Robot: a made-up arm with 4 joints.
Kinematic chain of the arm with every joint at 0, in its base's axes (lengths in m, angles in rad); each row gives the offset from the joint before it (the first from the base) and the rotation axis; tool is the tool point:
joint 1: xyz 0 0 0.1 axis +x
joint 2: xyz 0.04 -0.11 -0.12 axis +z
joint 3: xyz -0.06 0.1 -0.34 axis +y
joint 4: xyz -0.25 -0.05 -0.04 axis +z
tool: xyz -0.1 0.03 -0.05
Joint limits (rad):
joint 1: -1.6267..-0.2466
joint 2: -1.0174..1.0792
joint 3: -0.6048..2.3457
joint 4: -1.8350..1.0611
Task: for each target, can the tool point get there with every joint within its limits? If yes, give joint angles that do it. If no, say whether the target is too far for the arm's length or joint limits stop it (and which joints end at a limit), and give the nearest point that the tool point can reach.
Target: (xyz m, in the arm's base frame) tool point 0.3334 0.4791 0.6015
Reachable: no: joint limits stop it (at a limit: joint 1, joint 2, joint 3) | nearest point 0.1453 -0.1330 0.2980 | short by 0.709 m
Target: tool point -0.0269 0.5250 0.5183
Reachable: no: joint limits stop it (at a limit: joint 1, joint 2) | nearest point -0.0597 -0.0966 0.3415 | short by 0.647 m
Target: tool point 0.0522 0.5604 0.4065
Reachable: no: joint limits stop it (at a limit: joint 1, joint 2) | nearest point -0.0346 -0.0892 0.2983 | short by 0.664 m
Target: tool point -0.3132 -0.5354 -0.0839
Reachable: yes | joints -1.4174 -0.4696 -0.0206 0.5096
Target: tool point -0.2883 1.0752 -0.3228
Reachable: no: too far | nearest point -0.1021 0.1833 -0.3256 | short by 0.911 m
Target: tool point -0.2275 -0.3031 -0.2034
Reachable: yes | joints -1.1392 -0.3472 0.5245 -1.0771
